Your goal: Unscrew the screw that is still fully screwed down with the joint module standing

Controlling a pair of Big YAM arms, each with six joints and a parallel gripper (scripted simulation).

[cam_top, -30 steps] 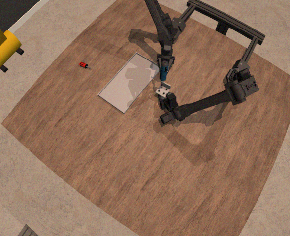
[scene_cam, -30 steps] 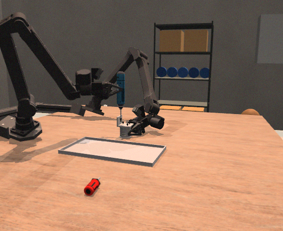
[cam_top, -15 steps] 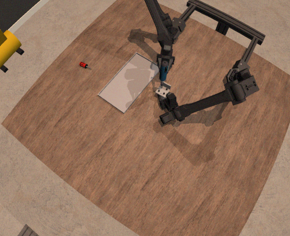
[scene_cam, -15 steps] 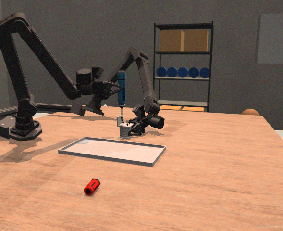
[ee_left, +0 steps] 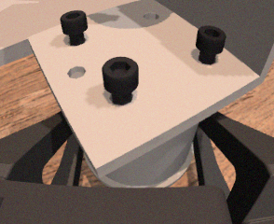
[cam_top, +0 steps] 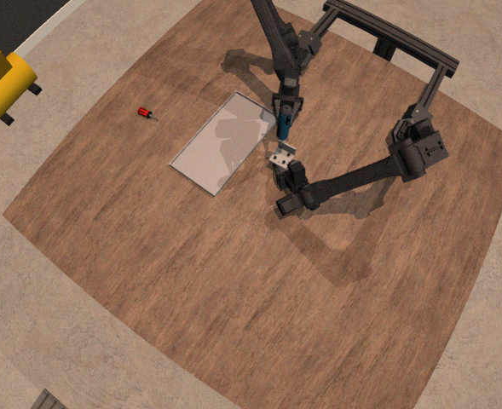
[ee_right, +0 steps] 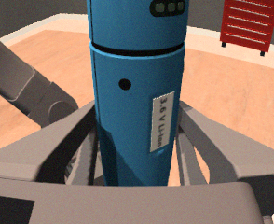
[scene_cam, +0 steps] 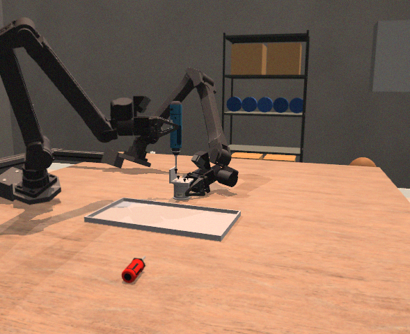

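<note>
The joint module lies 10 mm above my left hand. From my left hand the other things lie so: shallow grey tray: 220 mm to the right, 60 mm ahead, 20 mm below; then pale l-shaped bracket: 50 mm above; then red manual screwdriver: 550 mm to the right, 180 mm ahead, 10 mm below.
</note>
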